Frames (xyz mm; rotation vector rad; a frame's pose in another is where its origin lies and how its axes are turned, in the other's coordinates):
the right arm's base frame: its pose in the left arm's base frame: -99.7 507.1 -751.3 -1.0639 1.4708 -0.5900
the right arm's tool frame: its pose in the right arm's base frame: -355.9 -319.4 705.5 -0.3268 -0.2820 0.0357
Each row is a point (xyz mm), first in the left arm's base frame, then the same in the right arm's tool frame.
Working: the left arm's base frame: its pose in the right arm's tool frame: 132.6 -259.9 -1088.3 1.3120 -1.3588 0.1646

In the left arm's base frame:
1: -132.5 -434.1 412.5
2: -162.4 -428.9 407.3
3: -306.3 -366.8 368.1
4: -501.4 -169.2 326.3
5: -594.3 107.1 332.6
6: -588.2 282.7 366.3
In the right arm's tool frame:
1: 163.5 -643.9 -1565.5
2: 153.5 -621.1 -1583.6
3: 86.3 -487.6 -1645.0
4: -95.1 -274.4 -1666.7
5: -331.4 -126.9 -1580.6
6: -479.1 -92.4 -1485.7

